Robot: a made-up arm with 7 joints.
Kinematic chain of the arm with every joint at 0, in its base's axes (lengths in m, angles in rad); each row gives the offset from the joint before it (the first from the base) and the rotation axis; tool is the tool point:
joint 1: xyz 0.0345 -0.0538 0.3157 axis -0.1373 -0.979 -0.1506
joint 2: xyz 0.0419 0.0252 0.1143 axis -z
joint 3: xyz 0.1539 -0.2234 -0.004 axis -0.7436 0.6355 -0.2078
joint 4: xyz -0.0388 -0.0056 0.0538 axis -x
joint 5: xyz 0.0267 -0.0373 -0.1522 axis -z
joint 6: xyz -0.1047 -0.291 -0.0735 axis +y
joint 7: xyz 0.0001 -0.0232 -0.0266 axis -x
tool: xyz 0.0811 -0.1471 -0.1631
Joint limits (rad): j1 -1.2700..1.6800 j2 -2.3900..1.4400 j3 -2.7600..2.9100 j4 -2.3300..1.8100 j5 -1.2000..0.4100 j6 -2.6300..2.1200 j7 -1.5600..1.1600
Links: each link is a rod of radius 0.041 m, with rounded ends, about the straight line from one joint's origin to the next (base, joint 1, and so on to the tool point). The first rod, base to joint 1, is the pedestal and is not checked.
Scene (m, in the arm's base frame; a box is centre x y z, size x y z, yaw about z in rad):
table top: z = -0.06
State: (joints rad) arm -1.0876 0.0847 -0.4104 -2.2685 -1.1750 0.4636 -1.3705
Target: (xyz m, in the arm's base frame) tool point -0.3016 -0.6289 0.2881
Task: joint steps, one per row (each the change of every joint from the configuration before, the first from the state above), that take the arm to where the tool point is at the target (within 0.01 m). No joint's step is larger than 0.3 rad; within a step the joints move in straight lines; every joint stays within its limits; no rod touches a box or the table.
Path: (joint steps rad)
1: -0.0391 -0.1181 0.2121 0.1422 0.2005 0.2261 -0.0142
2: -0.0392 -0.1181 0.2121 0.1421 0.2004 0.2260 -0.0142
3: -0.0391 -0.1181 0.2121 0.1422 0.2005 0.2261 -0.0143
4: -0.0162 0.0805 0.2554 0.2471 0.1596 0.1811 -0.0217
5: -0.0163 0.0806 0.2554 0.2471 0.1597 0.1811 -0.0218
6: -0.0162 0.0806 0.2554 0.2471 0.1596 0.1811 -0.0217
7: -0.0163 0.0805 0.2554 0.2471 0.1596 0.1811 -0.0218
8: 0.0000 0.1255 -0.1718 0.0858 -0.2678 -0.2145 0.2310
9: 0.0000 0.1254 -0.1719 0.0858 -0.2678 -0.2146 0.2310
10: 0.0000 0.1255 -0.1718 0.0858 -0.2678 -0.2145 0.2310
11: 0.0000 0.1255 -0.1718 0.0857 -0.2677 -0.2145 0.2309

